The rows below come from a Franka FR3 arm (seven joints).
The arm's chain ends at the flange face. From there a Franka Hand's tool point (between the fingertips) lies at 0.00 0.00 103.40 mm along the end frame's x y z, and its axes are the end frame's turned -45 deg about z.
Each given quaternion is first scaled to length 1.
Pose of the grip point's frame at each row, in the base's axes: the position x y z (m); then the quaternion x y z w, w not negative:
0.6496 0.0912 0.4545 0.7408 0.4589 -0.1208 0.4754
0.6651 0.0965 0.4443 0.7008 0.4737 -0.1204 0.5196
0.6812 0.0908 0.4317 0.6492 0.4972 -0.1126 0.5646
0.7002 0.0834 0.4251 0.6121 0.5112 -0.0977 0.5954
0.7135 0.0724 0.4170 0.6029 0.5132 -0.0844 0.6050
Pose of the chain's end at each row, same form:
0.6230 0.1755 0.5081 0.8600 0.1405 0.0703 0.4854
0.6316 0.1836 0.4889 0.8287 0.1695 0.0876 0.5261
0.6383 0.1782 0.4666 0.7900 0.2109 0.1120 0.5647
0.6496 0.1691 0.4532 0.7611 0.2380 0.1376 0.5875
0.6598 0.1568 0.4432 0.7534 0.2434 0.1535 0.5912

